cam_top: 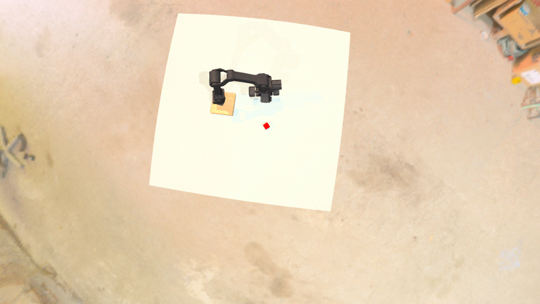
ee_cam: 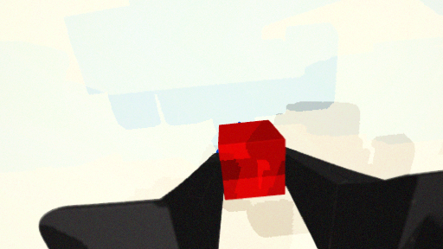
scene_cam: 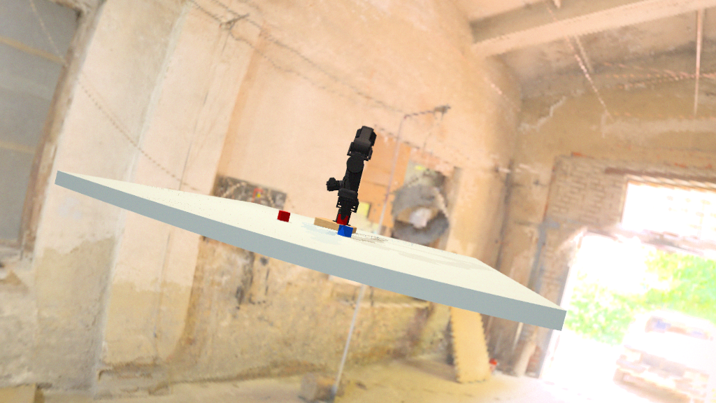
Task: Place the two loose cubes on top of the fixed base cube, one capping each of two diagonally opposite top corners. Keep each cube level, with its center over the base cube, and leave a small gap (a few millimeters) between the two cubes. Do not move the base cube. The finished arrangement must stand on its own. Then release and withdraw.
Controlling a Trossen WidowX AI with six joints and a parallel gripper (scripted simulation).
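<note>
The blue cube lies 40 mm below my gripper tip, 20 mm to the left of it and 10 mm behind it.
</note>
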